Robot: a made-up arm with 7 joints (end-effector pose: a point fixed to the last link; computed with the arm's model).
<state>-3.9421 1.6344 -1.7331 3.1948 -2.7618 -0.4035 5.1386</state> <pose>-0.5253 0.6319 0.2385 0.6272 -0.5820 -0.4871 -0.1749</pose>
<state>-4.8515 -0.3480 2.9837 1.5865 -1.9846 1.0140 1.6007</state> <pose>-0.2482 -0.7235 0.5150 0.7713 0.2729 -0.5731 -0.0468</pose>
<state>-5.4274 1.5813 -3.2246 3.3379 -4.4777 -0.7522 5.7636</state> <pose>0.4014 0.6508 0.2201 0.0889 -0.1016 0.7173 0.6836</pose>
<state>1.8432 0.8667 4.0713 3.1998 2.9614 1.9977 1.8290</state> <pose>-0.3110 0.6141 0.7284 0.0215 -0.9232 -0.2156 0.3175</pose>
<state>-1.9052 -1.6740 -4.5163 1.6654 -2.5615 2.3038 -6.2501</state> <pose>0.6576 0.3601 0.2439 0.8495 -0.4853 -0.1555 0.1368</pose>
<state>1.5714 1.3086 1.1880 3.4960 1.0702 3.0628 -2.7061</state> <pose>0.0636 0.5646 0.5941 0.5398 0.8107 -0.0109 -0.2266</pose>
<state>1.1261 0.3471 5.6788 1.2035 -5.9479 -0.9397 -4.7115</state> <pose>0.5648 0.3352 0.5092 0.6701 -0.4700 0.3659 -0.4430</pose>
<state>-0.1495 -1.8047 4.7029 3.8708 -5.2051 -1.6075 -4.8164</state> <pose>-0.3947 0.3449 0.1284 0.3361 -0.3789 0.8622 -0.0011</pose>
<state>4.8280 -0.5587 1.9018 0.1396 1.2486 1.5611 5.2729</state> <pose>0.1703 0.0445 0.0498 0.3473 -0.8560 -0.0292 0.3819</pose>
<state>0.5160 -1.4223 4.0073 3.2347 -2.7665 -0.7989 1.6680</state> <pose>-0.6275 -0.4418 0.4414 0.6093 0.4910 -0.5441 0.3026</pose>
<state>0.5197 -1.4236 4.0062 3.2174 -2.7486 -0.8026 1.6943</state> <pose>-0.6226 -0.4504 0.4373 0.5981 0.4858 -0.5492 0.3236</pose>
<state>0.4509 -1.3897 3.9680 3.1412 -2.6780 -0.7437 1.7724</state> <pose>-0.6457 -0.4346 0.4469 0.5985 0.4354 -0.5801 0.3401</pose>
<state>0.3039 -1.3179 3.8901 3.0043 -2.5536 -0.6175 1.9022</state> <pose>-0.6988 -0.3815 0.4652 0.6088 0.3284 -0.6343 0.3451</pose>
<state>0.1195 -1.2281 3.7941 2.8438 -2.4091 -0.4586 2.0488</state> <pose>-0.7629 -0.2894 0.4791 0.6222 0.1807 -0.6863 0.3304</pose>
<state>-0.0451 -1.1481 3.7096 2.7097 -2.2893 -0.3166 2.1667</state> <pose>-0.8109 -0.1821 0.4849 0.6353 0.0380 -0.7114 0.2981</pose>
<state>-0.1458 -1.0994 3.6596 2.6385 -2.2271 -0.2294 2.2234</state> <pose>-0.8323 -0.1034 0.4890 0.6480 -0.0474 -0.7129 0.2638</pose>
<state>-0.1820 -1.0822 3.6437 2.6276 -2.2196 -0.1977 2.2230</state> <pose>-0.8375 -0.0701 0.4959 0.6609 -0.0678 -0.7085 0.2380</pose>
